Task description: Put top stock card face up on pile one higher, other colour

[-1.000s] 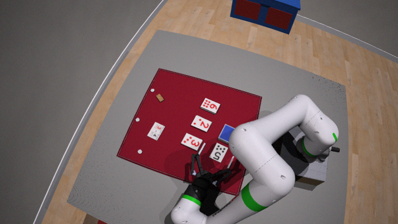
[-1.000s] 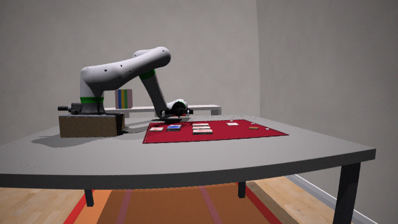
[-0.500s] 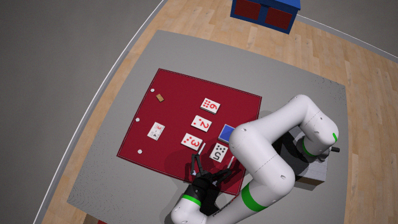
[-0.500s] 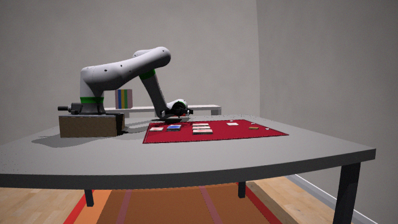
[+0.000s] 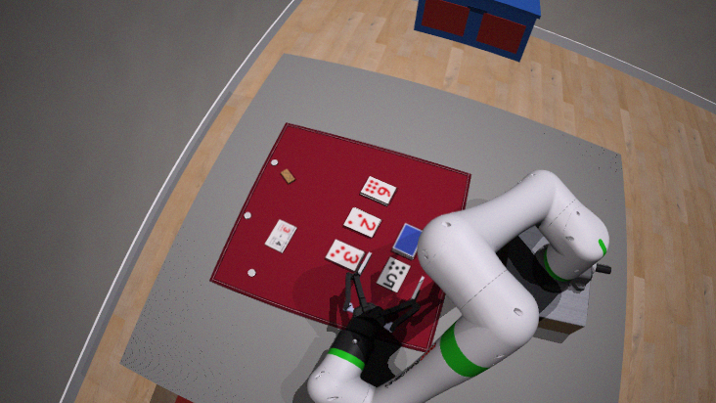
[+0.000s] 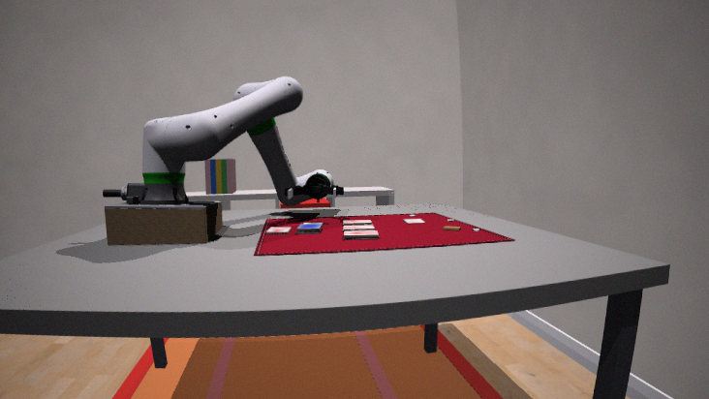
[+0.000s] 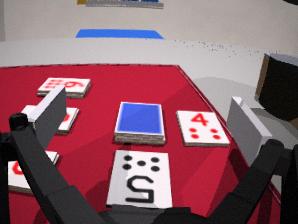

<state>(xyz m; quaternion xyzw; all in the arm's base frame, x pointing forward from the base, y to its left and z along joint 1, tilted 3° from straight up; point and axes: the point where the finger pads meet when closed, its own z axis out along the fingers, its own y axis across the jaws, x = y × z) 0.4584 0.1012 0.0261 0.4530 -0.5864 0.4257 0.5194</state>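
The black 5 card is 30 mm to the right of my hand and 100 mm below it. The rest, counted from my hand: red card cloth 150 mm ahead, 140 mm to the right, 110 mm below; brown block 370 mm ahead, 250 mm to the right, 90 mm below.
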